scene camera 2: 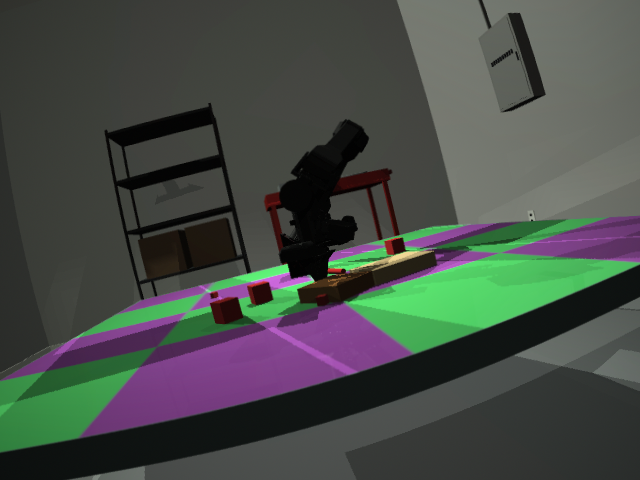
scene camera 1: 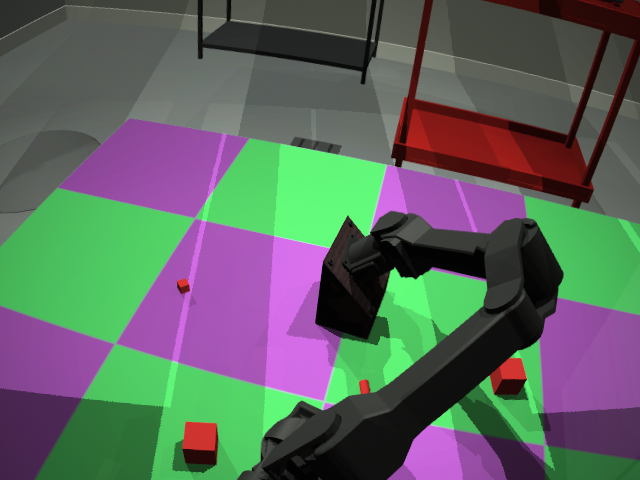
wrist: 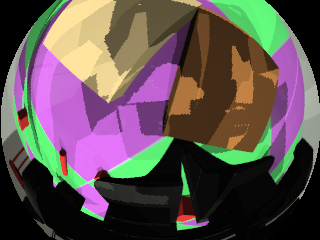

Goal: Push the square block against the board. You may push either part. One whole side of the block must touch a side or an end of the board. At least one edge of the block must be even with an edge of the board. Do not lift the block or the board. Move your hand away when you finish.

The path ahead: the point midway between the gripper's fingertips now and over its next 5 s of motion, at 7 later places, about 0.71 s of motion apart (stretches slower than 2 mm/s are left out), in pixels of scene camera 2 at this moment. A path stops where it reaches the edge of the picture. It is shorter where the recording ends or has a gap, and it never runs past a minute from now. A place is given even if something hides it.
My gripper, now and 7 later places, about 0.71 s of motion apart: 323, 287; 318, 290; 304, 282; 366, 251; 421, 254; 416, 260; 409, 261; 402, 264
